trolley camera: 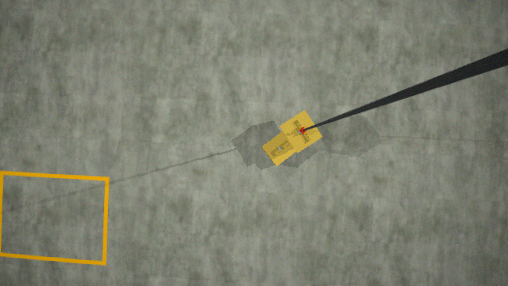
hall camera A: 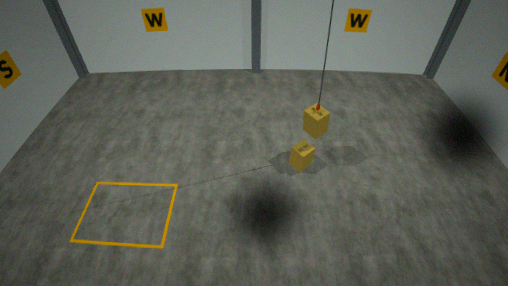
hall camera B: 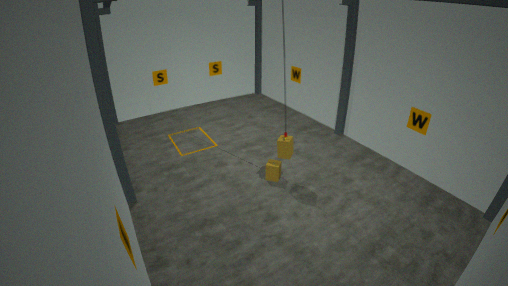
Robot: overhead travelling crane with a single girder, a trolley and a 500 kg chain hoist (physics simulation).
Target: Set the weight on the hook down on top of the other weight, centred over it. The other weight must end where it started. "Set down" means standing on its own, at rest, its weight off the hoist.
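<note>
The hook [hall camera A: 318, 106] [hall camera B: 285, 134] [trolley camera: 302, 130], red at the end of the chain, holds a yellow block weight [hall camera A: 316, 123] [hall camera B: 285, 149] [trolley camera: 311, 139]. This weight hangs upright in the air. The other yellow weight [hall camera A: 302, 158] [hall camera B: 273, 172] [trolley camera: 276, 157] stands upright on the floor. In the hall views the hanging weight shows above it and a little to the right, with a gap between them. In the trolley view it lies to the upper right and covers a corner of the standing weight, so it is off centre.
An orange outlined square [hall camera A: 170, 216] [hall camera B: 174, 145] [trolley camera: 105, 220] is marked on the floor to the left in hall camera A and the trolley view. Shadows lie on the floor around the standing weight. Two dark blurred spots show in hall camera A. Walls with letter signs surround the floor.
</note>
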